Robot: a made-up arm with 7 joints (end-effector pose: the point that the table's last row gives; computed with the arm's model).
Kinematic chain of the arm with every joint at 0, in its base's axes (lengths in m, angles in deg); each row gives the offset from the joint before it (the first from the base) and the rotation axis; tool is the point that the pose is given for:
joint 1: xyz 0 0 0.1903 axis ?
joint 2: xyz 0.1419 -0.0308 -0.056 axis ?
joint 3: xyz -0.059 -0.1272 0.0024 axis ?
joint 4: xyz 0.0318 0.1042 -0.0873 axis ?
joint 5: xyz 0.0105 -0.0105 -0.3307 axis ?
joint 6: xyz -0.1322 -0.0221 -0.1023 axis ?
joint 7: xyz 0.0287 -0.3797 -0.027 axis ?
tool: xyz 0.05 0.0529 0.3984
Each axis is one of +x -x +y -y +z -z.
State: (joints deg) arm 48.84 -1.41 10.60 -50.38 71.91 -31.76 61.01
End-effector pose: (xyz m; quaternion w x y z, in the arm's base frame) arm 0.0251 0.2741 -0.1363 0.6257 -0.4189 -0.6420 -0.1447
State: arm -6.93 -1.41 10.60 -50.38 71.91 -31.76 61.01
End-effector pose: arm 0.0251 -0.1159 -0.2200 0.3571 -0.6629 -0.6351 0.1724
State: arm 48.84 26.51 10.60 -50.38 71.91 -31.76 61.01
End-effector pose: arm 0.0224 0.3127 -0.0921 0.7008 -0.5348 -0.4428 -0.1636
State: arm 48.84 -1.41 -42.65 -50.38 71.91 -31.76 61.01
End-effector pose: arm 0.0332 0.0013 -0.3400 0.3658 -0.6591 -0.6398 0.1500
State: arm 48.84 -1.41 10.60 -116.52 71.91 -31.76 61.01
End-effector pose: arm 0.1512 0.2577 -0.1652 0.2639 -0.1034 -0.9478 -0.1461
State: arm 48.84 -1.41 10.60 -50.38 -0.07 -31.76 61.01
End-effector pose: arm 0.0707 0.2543 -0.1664 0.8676 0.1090 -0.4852 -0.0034
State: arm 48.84 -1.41 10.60 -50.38 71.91 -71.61 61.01
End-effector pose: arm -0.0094 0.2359 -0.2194 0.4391 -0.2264 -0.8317 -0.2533
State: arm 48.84 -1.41 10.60 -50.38 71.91 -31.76 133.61
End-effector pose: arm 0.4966 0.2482 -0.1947 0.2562 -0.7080 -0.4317 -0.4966
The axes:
joint 1: +x
joint 2: -z
joint 3: +x
joint 4: -z
joint 5: -x
joint 6: +y
joint 7: -x

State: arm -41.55 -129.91 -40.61 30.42 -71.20 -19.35 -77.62
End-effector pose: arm 1.0287 -0.2766 -0.7115 0.3828 0.5784 0.6441 0.3224
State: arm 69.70 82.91 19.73 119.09 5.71 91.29 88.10
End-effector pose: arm 0.4865 0.4772 -0.0151 0.0661 -0.8303 -0.5290 0.1625
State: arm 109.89 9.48 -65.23 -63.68 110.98 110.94 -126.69
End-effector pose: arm -0.1739 -0.2394 0.2387 0.7098 0.5515 -0.0837 -0.4302
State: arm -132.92 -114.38 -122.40 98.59 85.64 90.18 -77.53
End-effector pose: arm 0.1795 -0.0555 0.6704 0.8646 -0.1490 -0.4269 0.2191
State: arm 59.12 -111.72 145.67 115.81 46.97 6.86 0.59
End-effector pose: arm 0.3933 -0.0186 0.1819 0.2994 -0.3940 0.5497 0.6730
